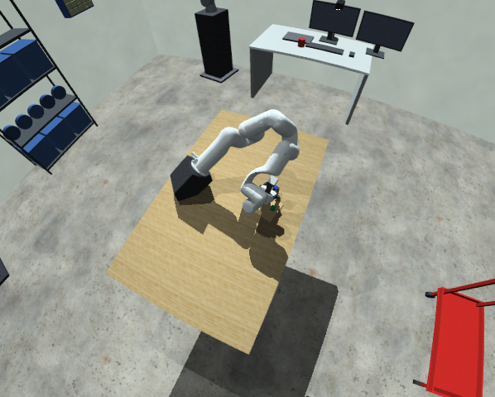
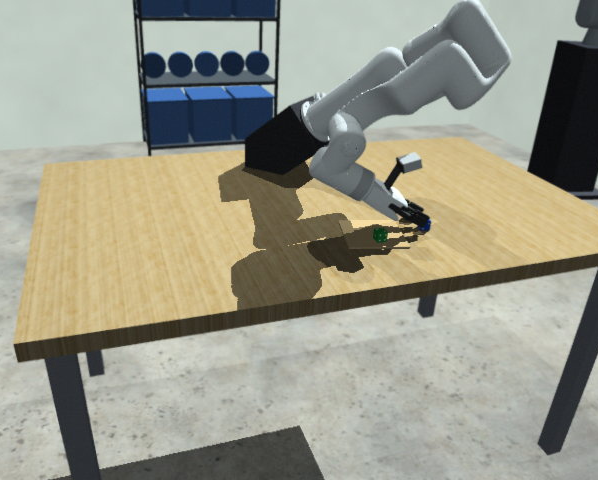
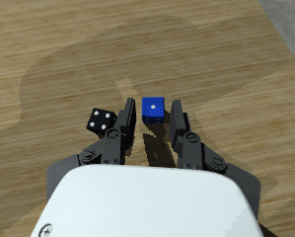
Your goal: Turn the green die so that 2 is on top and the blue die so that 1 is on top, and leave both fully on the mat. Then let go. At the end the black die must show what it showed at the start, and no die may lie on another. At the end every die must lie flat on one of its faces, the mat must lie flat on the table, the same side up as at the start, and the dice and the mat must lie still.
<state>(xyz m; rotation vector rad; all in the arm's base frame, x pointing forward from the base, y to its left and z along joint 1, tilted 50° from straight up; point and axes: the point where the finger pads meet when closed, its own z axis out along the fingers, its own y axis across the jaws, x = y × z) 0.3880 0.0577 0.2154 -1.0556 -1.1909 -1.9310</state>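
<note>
The blue die lies 20 mm to the left of my hand and 20 mm below it. From my hand the other things lie so: black die (60 mm behind, 10 mm to the left, 20 mm below); tan mat (20 mm ahead, 110 mm to the right, 40 mm below); green die (60 mm ahead, 110 mm to the right, 20 mm below).
</note>
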